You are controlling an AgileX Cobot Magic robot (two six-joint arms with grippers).
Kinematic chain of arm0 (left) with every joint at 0, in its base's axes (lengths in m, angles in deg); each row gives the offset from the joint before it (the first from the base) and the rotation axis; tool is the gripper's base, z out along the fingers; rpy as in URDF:
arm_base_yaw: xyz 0 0 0.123 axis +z
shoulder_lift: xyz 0 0 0 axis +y
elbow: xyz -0.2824 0 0.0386 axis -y
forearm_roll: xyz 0.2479 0 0.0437 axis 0.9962 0 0.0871
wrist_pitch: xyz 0 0 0 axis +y
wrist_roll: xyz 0.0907 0 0.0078 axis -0.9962 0 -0.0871
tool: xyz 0 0 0 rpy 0 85 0
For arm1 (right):
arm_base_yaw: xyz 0 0 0.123 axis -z
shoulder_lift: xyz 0 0 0 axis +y
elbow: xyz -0.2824 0 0.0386 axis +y
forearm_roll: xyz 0.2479 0 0.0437 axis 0.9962 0 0.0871
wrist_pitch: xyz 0 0 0 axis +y
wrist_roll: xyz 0.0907 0 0.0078 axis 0.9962 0 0.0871
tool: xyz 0 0 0 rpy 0 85 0
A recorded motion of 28 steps. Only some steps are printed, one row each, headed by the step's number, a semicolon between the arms.
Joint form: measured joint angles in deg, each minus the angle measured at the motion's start. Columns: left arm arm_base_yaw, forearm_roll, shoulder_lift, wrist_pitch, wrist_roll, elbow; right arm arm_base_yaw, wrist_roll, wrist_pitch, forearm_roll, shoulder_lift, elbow.
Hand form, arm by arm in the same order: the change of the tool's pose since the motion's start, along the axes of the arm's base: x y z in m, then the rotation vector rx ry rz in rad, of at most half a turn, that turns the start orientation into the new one. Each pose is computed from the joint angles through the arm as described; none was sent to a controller.
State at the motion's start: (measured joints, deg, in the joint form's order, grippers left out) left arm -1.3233 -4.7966 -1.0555 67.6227 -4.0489 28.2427; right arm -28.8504 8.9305 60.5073 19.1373 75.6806 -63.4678
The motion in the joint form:
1: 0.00 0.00 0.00 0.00 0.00 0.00; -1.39 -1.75 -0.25 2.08 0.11 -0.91
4: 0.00 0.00 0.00 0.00 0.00 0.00; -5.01 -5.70 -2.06 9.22 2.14 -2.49
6: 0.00 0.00 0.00 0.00 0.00 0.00; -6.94 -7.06 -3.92 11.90 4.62 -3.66
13: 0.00 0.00 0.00 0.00 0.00 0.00; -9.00 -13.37 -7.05 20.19 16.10 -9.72
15: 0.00 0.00 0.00 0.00 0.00 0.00; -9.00 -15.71 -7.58 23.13 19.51 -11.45
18: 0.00 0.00 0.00 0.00 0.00 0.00; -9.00 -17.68 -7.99 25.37 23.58 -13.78
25: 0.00 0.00 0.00 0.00 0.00 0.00; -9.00 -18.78 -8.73 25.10 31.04 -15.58
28: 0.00 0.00 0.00 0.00 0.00 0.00; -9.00 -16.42 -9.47 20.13 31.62 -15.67
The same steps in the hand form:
1: 0.0000 0.0000 0.0000 0.0000 0.0000 0.0000; -0.0030 0.0085 0.0052 0.0342 -0.0119 0.0450
4: 0.0000 0.0000 0.0000 0.0000 0.0000 0.0000; -0.0073 0.0350 0.0090 0.1385 -0.0018 0.1373
6: 0.0000 0.0000 0.0000 0.0000 0.0000 0.0000; -0.0041 0.0514 0.0058 0.1755 0.0047 0.1673
13: 0.0000 0.0000 0.0000 0.0000 0.0000 0.0000; 0.0265 0.0972 -0.0178 0.2513 0.0550 0.2251
15: 0.0000 0.0000 0.0000 0.0000 0.0000 0.0000; 0.0367 0.1082 -0.0270 0.2767 0.0732 0.2348
18: 0.0000 0.0000 0.0000 0.0000 0.0000 0.0000; 0.0491 0.1202 -0.0389 0.2918 0.0911 0.2420
25: 0.0000 0.0000 0.0000 0.0000 0.0000 0.0000; 0.0675 0.1335 -0.0796 0.2381 0.1518 0.2384
28: 0.0000 0.0000 0.0000 0.0000 0.0000 0.0000; 0.0712 0.1300 -0.0868 0.1689 0.1328 0.2297

